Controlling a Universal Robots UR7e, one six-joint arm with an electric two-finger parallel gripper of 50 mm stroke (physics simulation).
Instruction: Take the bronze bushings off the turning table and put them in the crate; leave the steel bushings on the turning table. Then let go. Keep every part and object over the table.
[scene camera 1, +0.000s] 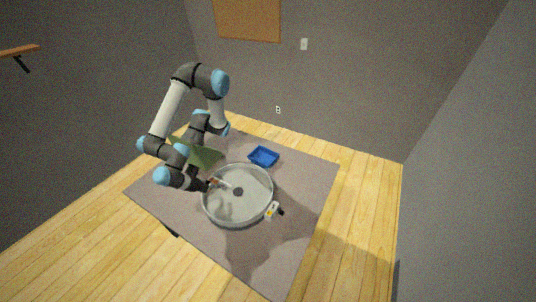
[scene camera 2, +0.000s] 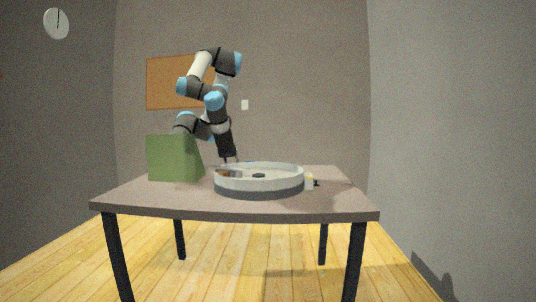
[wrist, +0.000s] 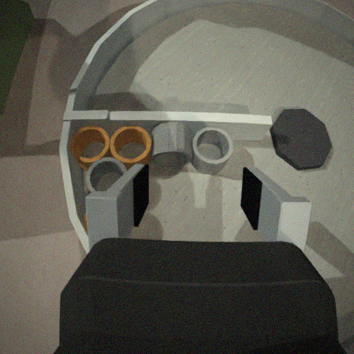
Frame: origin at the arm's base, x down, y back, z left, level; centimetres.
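Seen in the pictures: gripper, fingertip midpoint: (scene camera 1: 212, 184) (scene camera 2: 231, 161); arm's base at its link origin: (scene camera 1: 191, 142) (scene camera 2: 177, 145).
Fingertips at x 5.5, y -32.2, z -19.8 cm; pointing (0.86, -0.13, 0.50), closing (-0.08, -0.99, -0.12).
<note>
Pixels of each thing's top centre, then the offset from my fingertips to it.
- blue crate at its top centre: (scene camera 1: 263, 154) dz +40.9, dx +8.3, dy -10.9 cm
- dark hub at its top centre: (scene camera 2: 258, 174) (scene camera 1: 237, 191) dz +6.2, dx +7.2, dy -11.8 cm
- small white box at its top centre: (scene camera 2: 308, 175) (scene camera 1: 271, 208) dz +4.6, dx +7.5, dy -35.1 cm
My gripper (scene camera 2: 231, 160) (wrist: 195, 185) is open and empty, tilted above the turning table (scene camera 1: 255, 202) (scene camera 2: 260, 186) (wrist: 200, 65). In the wrist view, two bronze bushings (wrist: 90, 133) (wrist: 131, 134) stand side by side against the divider bar at the rim. A steel bushing (wrist: 90, 176) stands just below them, beside the left finger. A sliver of a third bronze bushing (wrist: 86, 220) shows behind that finger. Another steel bushing (wrist: 171, 140) lies on its side along the bar, and one (wrist: 212, 164) stands to its right. The blue crate (scene camera 1: 263, 156) is beyond the turning table; no bushing shows in it.
A light divider bar (wrist: 190, 118) runs from the rim to the dark hub (scene camera 1: 238, 191) (scene camera 2: 258, 175) (wrist: 301, 139). A tall green block (scene camera 1: 207, 158) (scene camera 2: 170, 157) stands left of the turning table. A small white box (scene camera 1: 271, 210) (scene camera 2: 308, 181) stands at its right edge.
</note>
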